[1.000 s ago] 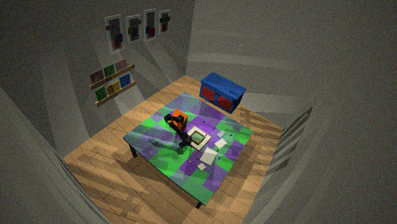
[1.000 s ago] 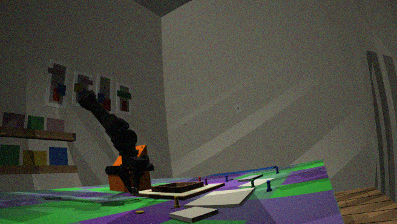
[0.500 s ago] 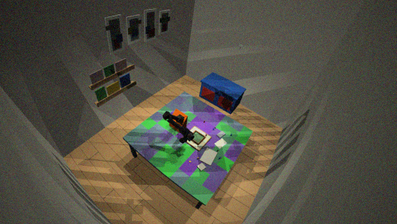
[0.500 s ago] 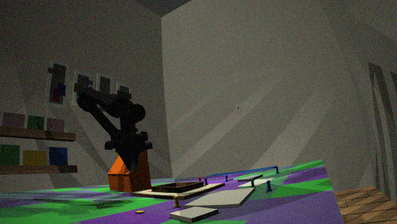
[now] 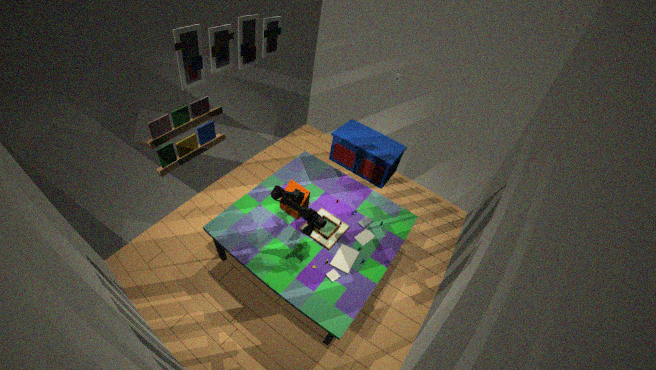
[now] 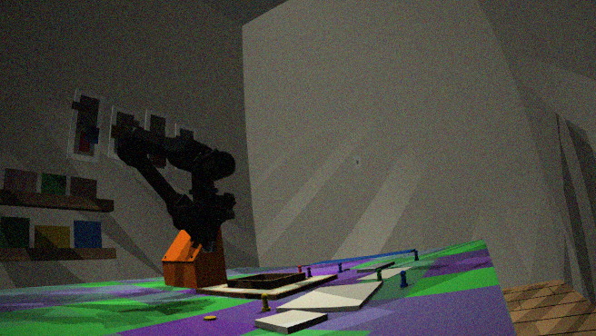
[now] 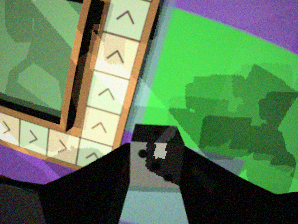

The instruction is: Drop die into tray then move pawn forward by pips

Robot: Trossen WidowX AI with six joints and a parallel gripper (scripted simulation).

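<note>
Right now my gripper tip is 260 mm to the right of the purple pawn, 130 mm short of it and 100 mm above it. The rest, counted from my gripper tip: green pawn: 370 mm ahead, 130 mm to the left, 110 mm below; then white die: right at my gripper tip; then yellow pawn: 200 mm ahead, 110 mm below, 100 mm to the right.
</note>
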